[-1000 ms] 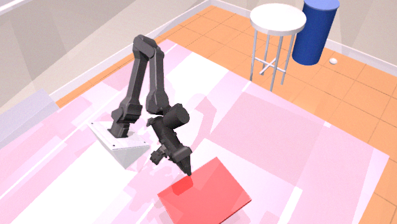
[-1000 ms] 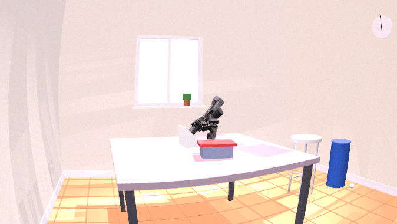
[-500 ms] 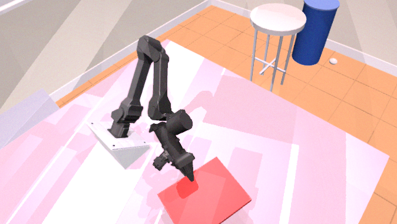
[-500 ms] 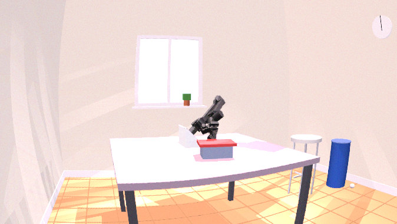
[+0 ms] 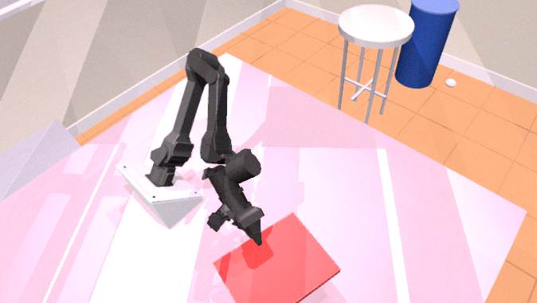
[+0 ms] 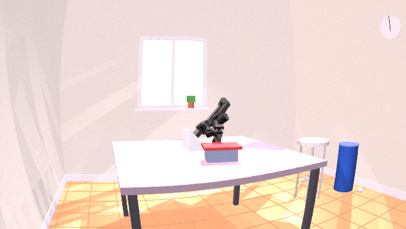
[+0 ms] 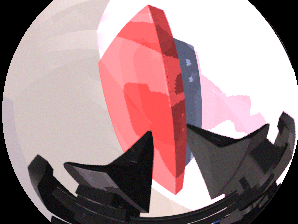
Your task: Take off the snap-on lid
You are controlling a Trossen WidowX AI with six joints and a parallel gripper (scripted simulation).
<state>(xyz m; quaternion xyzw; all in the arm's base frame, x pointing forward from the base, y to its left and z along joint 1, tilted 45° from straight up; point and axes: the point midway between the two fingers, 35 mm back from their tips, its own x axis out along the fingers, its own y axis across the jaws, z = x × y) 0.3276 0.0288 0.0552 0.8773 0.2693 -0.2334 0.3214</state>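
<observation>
My gripper tip is 7 cm short of the red lid, 2 cm to the left of it and 1 cm below it. The rest, counted from my gripper tip: grey-blue storage box 7 cm ahead, 4 cm below, 2 cm to the right.
</observation>
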